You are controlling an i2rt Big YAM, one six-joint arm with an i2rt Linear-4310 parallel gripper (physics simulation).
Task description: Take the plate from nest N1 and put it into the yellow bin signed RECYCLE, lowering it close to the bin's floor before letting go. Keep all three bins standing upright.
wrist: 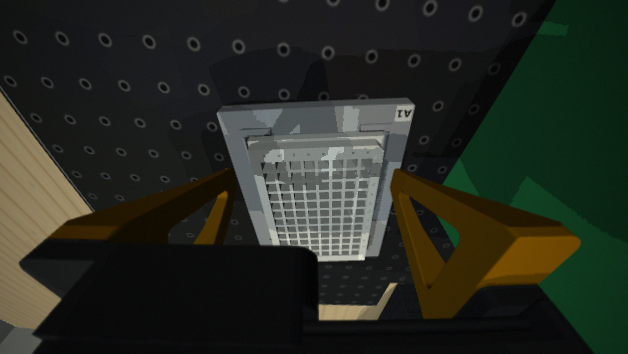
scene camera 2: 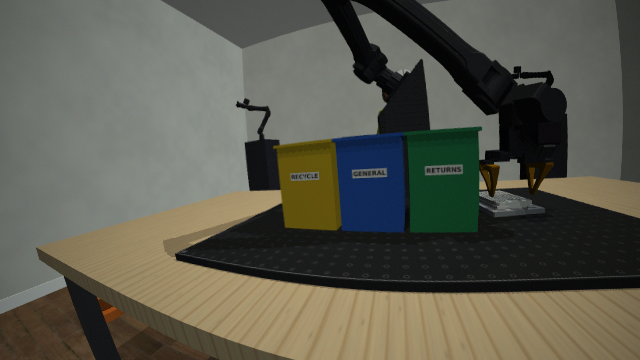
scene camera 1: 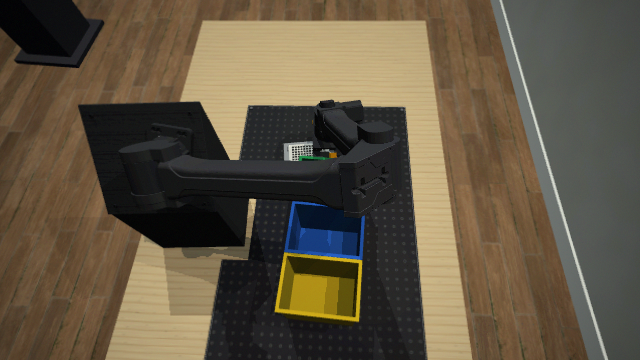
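Where they show: gripper, between the fingertips: (wrist: pixel 313 177) (scene camera 2: pixel 511 195) (scene camera 1: pixel 323 151); arm's base, origin of its link: (scene camera 2: pixel 400 89) (scene camera 1: pixel 172 154).
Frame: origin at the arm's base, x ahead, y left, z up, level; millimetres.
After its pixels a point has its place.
Observation:
The plate (scene camera 1: pixel 301 151) {x 207, y 239, z -340 mm} (wrist: pixel 322 205) {x 243, y 227, z -340 mm} is white with a grid of square wells and sits in the grey nest (wrist: pixel 305 119) {x 304, y 248, z -351 mm} (scene camera 2: pixel 517 212) {x 313, y 237, z -356 mm}. My gripper (wrist: pixel 313 177) {x 279, y 239, z -327 mm} (scene camera 2: pixel 513 195) {x 279, y 239, z -327 mm} is open, with one orange finger on each long side of the plate, above the nest and holding nothing. In scene camera 1 the fingers are mostly hidden by the arm. The yellow bin (scene camera 1: pixel 318 317) {x 325, y -253, z -257 mm} (scene camera 2: pixel 311 200) {x 409, y -183, z -301 mm} signed RECYCLE stands upright at the far end of the bin row from the nest, and its floor shows no object.
The blue bin (scene camera 1: pixel 361 240) {x 408, y -83, z -184 mm} (scene camera 2: pixel 372 202) {x 407, y -60, z -306 mm} signed GENERAL stands upright beside the yellow one. The green bin (scene camera 2: pixel 443 200) {x 406, y 67, z -305 mm} (wrist: pixel 590 150) {x 331, y 127, z -300 mm} signed RETURNS stands upright between it and the nest, close to my gripper. All stand on the black perforated mat (scene camera 1: pixel 395 280) {x 515, y -126, z -363 mm}. A black pedestal (scene camera 1: pixel 170 227) {x -60, y -95, z -203 mm} carries the arm.

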